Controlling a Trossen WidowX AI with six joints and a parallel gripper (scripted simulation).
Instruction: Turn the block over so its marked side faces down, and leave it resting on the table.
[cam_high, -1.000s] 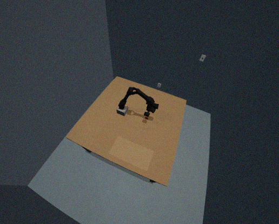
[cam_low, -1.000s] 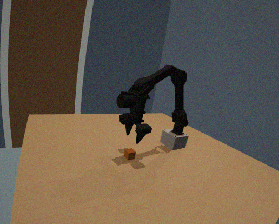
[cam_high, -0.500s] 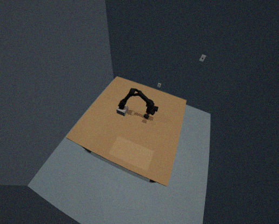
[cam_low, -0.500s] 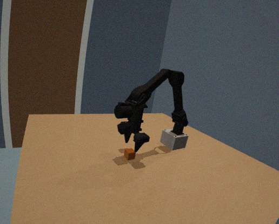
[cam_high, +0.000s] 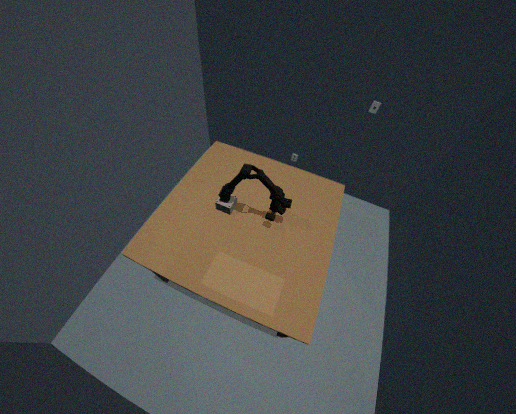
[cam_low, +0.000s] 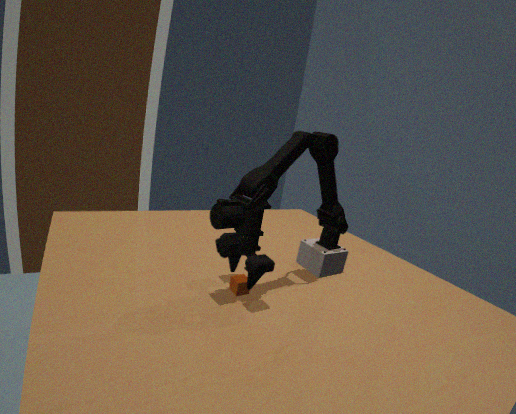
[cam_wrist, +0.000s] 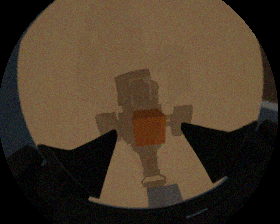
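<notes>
The orange block is 10 mm below my gripper tip and 10 mm behind it.
</notes>
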